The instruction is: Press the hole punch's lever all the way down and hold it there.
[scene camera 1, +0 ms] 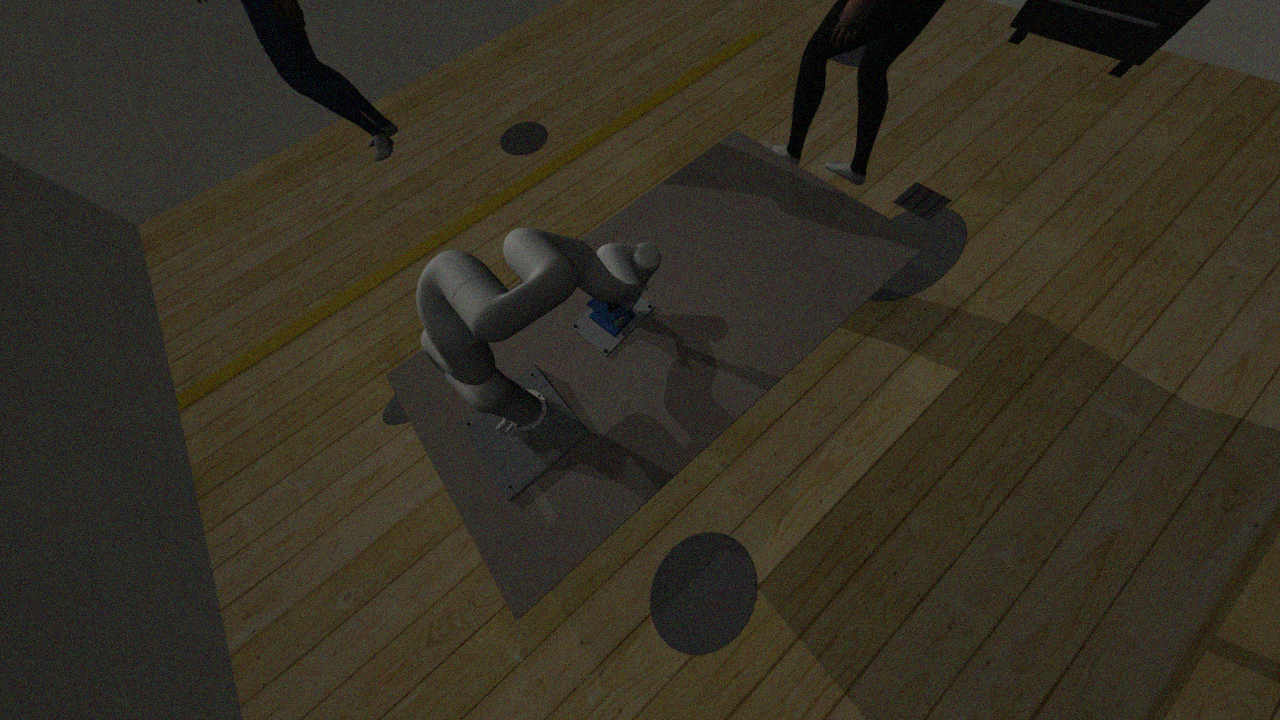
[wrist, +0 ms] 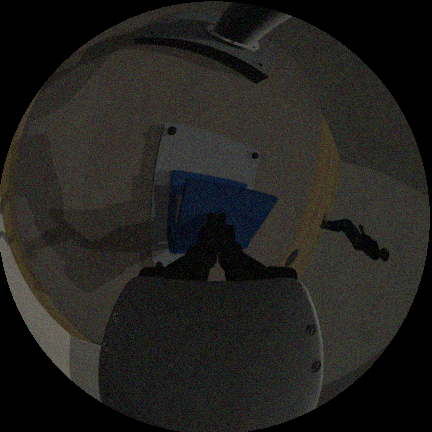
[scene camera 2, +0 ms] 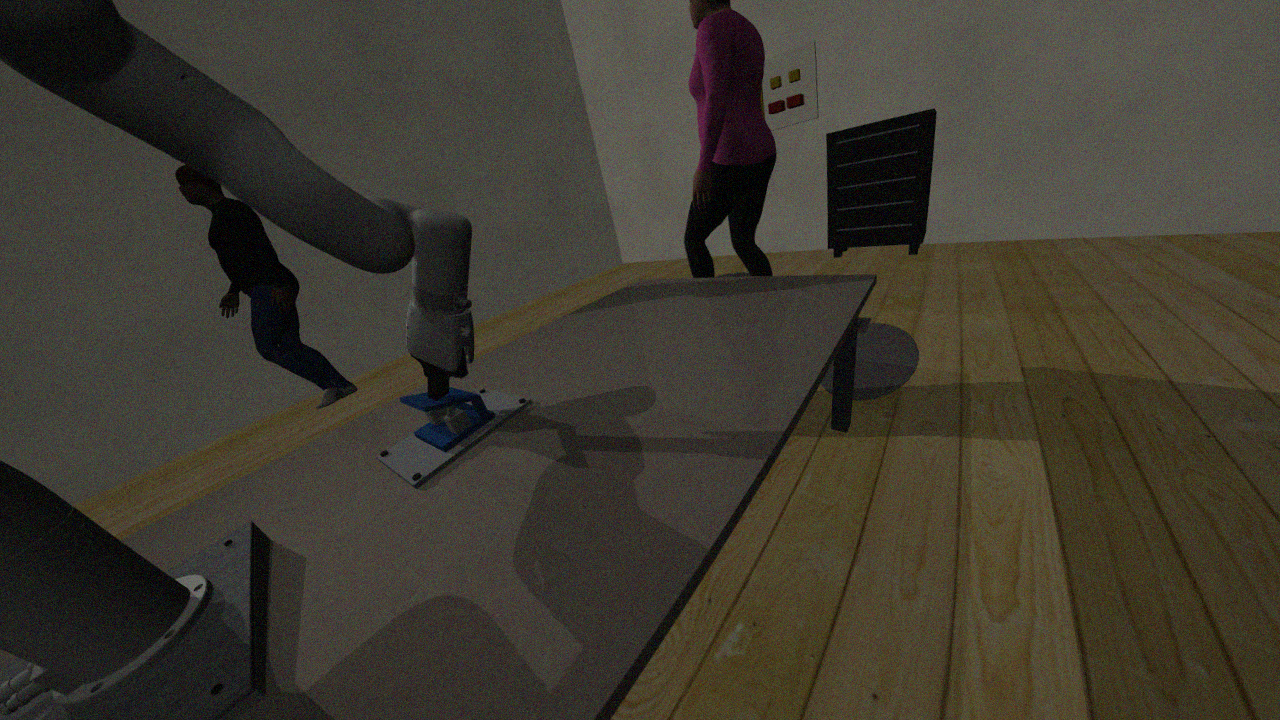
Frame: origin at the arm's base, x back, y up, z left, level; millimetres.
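Seen in the pictures: gripper, between the fingertips: (scene camera 1: 611,308) (wrist: 217,224) (scene camera 2: 438,395); arm's base, origin of its link: (scene camera 1: 527,410) (scene camera 2: 144,635).
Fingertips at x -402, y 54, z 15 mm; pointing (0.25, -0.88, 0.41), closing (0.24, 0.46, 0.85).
Offsets run from my fingertips to a thing's middle. "spot": to the spot under its first point. Level surfaces: height alone.
The blue hole punch {spot: dx +36, dy +7, dz -34 mm} (scene camera 1: 610,320) (scene camera 2: 436,436) sits on a pale mounting plate {dx -5, dy -79, dz +16 mm} (scene camera 1: 595,337) (scene camera 2: 411,458) (wrist: 207,150) with dark screws at its corners. Its wide blue lever {dx -5, dy -12, dz +16 mm} (scene camera 2: 418,402) (wrist: 227,200) is raised, with a gap and grey mechanism showing between it and the blue base in scene camera 2. My gripper (scene camera 2: 437,394) (wrist: 217,224) is shut and empty, pointing down, with its tips at the lever's top, touching or very close to it. Contact itself is hard to tell in the dim light. In scene camera 1 the arm hides the fingers.
The punch's plate lies on a brown table {dy -85 mm} (scene camera 1: 769,259) (scene camera 2: 698,349). The arm's base plate (scene camera 1: 501,456) (scene camera 2: 228,573) is at the table's near end. Two people (scene camera 2: 735,98) (scene camera 2: 246,250) and a dark cabinet (scene camera 2: 881,183) are beyond the table.
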